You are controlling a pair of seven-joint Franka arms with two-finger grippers.
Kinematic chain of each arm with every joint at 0, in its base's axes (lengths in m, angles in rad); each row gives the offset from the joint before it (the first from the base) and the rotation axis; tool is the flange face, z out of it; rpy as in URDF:
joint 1: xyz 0 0 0.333 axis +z
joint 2: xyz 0 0 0 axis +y
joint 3: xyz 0 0 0.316 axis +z
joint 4: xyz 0.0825 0 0 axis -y
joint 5: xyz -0.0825 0 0.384 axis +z
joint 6: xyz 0 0 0 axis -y
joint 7: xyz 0.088 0 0 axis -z
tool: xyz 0 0 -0.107 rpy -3.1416 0 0
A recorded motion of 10 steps. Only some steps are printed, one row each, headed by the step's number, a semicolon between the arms.
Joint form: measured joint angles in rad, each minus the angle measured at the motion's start. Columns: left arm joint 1, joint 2, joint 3, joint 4, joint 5, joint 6, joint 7; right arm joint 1, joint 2, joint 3, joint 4, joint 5, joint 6, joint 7.
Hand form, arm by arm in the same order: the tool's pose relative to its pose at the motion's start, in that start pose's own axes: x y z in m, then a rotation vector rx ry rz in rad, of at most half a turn. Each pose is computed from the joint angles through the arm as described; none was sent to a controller.
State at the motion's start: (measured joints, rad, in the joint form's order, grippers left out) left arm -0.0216 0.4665 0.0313 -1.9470 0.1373 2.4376 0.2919; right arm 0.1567 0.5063 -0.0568 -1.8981 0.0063 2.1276 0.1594
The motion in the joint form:
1: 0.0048 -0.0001 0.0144 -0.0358 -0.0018 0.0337 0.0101; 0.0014 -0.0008 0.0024 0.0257 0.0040 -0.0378 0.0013
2: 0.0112 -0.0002 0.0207 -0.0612 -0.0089 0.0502 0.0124; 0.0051 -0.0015 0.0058 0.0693 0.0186 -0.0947 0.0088
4: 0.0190 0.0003 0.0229 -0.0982 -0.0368 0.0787 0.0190; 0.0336 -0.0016 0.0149 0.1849 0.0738 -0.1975 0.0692
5: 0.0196 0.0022 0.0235 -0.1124 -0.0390 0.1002 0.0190; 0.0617 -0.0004 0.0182 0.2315 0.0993 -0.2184 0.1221
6: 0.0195 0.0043 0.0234 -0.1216 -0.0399 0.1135 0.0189; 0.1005 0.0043 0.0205 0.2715 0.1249 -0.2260 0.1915
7: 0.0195 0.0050 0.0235 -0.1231 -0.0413 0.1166 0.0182; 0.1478 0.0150 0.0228 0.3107 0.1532 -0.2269 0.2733
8: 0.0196 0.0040 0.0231 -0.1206 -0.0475 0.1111 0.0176; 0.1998 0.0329 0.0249 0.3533 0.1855 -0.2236 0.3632
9: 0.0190 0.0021 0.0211 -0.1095 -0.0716 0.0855 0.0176; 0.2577 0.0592 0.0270 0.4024 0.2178 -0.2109 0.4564
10: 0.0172 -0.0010 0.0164 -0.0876 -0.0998 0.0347 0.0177; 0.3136 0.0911 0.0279 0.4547 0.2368 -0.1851 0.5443
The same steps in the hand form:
1: -0.0123 -0.0056 0.0120 0.0006 -0.0044 -0.0056; 0.0015 -0.0028 -0.0090 0.0019 -0.0117 -0.0005
2: -0.0218 -0.0086 0.0210 -0.0062 -0.0127 -0.0188; 0.0041 -0.0085 -0.0247 0.0125 -0.0263 0.0064
4: -0.0337 -0.0084 0.0332 -0.0272 -0.0160 -0.0419; 0.0096 -0.0377 -0.0705 0.0600 -0.0240 0.0477
5: -0.0368 -0.0071 0.0378 -0.0275 -0.0103 -0.0439; 0.0097 -0.0605 -0.0903 0.0827 -0.0073 0.0759
6: -0.0387 -0.0055 0.0412 -0.0281 -0.0079 -0.0439; 0.0073 -0.0898 -0.1058 0.1050 0.0100 0.1109
7: -0.0390 -0.0054 0.0419 -0.0286 -0.0068 -0.0457; 0.0025 -0.1252 -0.1174 0.1294 0.0227 0.1504
8: -0.0386 -0.0056 0.0408 -0.0325 -0.0076 -0.0514; -0.0039 -0.1644 -0.1259 0.1580 0.0300 0.1942
9: -0.0366 -0.0057 0.0378 -0.0496 -0.0151 -0.0694; -0.0120 -0.2082 -0.1321 0.1901 0.0389 0.2355
10: -0.0326 -0.0045 0.0318 -0.0751 -0.0335 -0.0864; -0.0196 -0.2501 -0.1366 0.2191 0.0594 0.2713

